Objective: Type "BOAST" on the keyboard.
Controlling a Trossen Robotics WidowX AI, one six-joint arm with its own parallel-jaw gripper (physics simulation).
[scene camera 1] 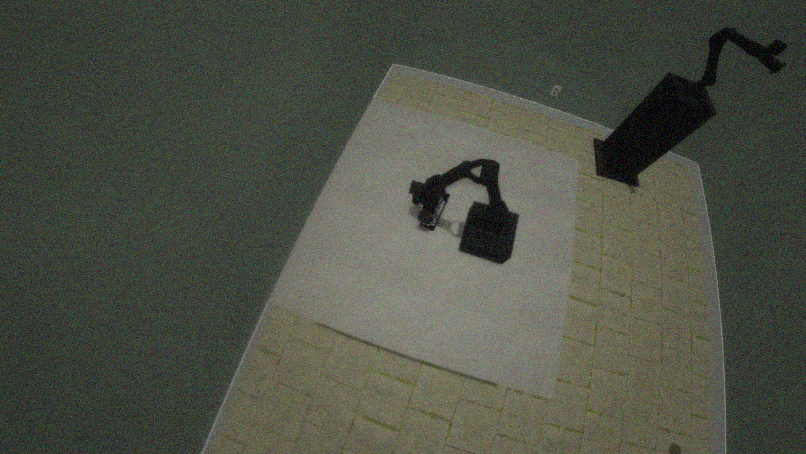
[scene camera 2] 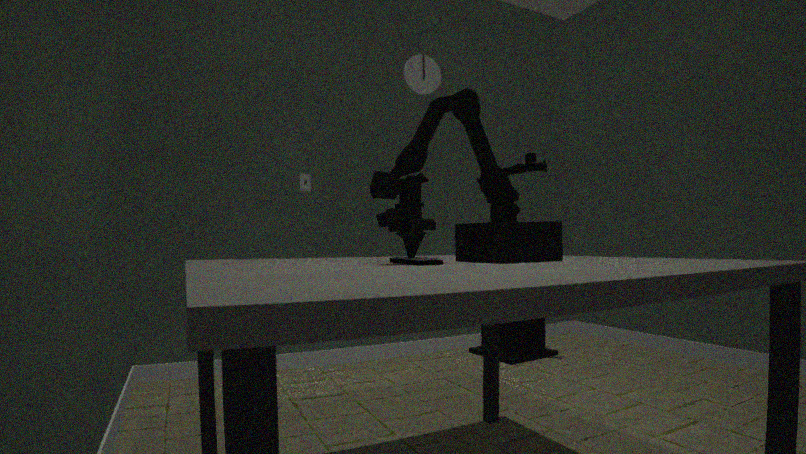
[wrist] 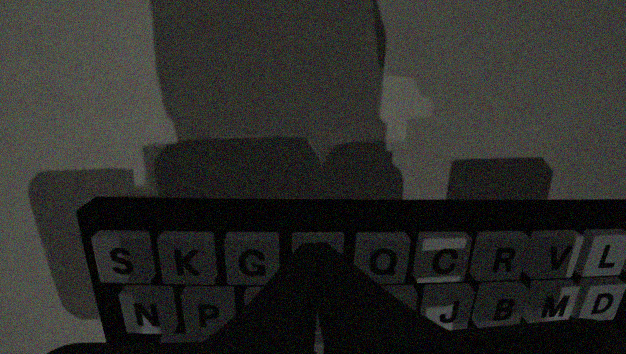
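Seen in the pictures: gripper, fingertip midpoint: (scene camera 1: 428,212) (scene camera 2: 411,259) (wrist: 314,255); arm's base, link origin: (scene camera 1: 495,222) (scene camera 2: 502,222).
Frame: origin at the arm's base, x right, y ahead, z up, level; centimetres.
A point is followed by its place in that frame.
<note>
A black keyboard (scene camera 1: 441,212) {x 3.8, y 24.2, z -10.0 cm} (scene camera 2: 431,261) {x -5.8, y 29.1, z -10.2 cm} (wrist: 450,214) {x 6.7, y 30.6, z -10.0 cm} with grey keys lies flat on the white table (scene camera 1: 451,293) {x -33.4, y 12.0, z -11.1 cm} (scene camera 2: 293,281) {x -35.1, y 72.9, z -11.1 cm}. My gripper (scene camera 2: 412,256) {x 2.1, y 30.1, z -9.9 cm} (wrist: 314,255) {x 2.1, y 30.1, z -9.9 cm} is shut and empty, pointing down. Its fingertips are at the top-row key (wrist: 298,239) {x 1.7, y 30.8, z -9.8 cm} between G (wrist: 251,260) {x 0.2, y 30.5, z -9.5 cm} and Q (wrist: 383,260) {x 4.3, y 29.7, z -9.5 cm}, and hide that key's letter. The tips stand very close to the key; contact cannot be told. The S key (wrist: 121,260) {x -3.9, y 31.3, z -9.5 cm} is at the left end and the B key (wrist: 502,307) {x 8.4, y 26.8, z -9.5 cm} is right of the fingers. The A and T keys' letters do not show.
My arm's black base box (scene camera 1: 487,234) {x -6.5, y 2.8, z -0.2 cm} (scene camera 2: 507,242) {x -13.1, y 10.5, z -5.7 cm} stands on the table beside the keyboard. A second dark arm (scene camera 1: 715,53) (scene camera 2: 521,168) stands beyond the table on a tall black pedestal (scene camera 1: 654,126). Dark shadows fall across the table and keys in the wrist view.
</note>
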